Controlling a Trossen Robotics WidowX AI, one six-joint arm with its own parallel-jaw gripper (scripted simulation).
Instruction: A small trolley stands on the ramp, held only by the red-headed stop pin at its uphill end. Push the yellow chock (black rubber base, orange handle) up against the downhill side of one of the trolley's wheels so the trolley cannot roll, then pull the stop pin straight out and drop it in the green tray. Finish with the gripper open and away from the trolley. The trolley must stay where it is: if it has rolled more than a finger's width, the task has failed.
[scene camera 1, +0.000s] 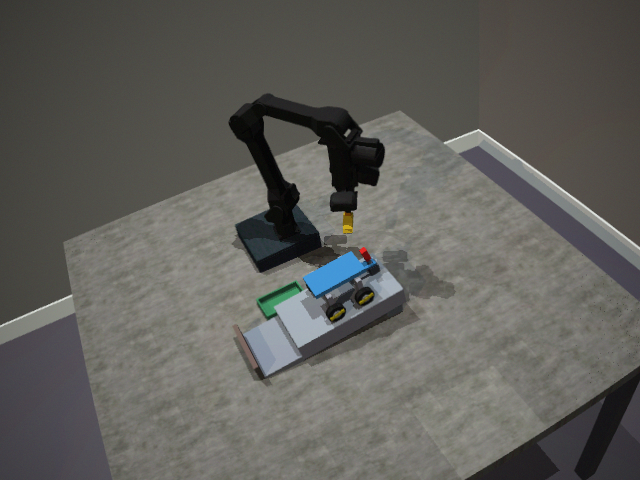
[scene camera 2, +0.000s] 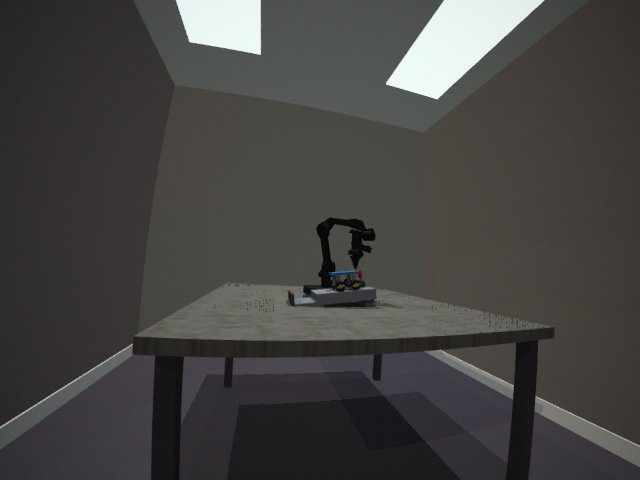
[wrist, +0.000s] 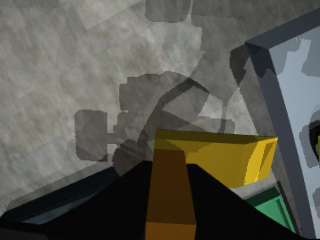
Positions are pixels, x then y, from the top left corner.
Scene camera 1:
my gripper: 348, 210
trolley: 320, 282
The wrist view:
my gripper: 168, 172
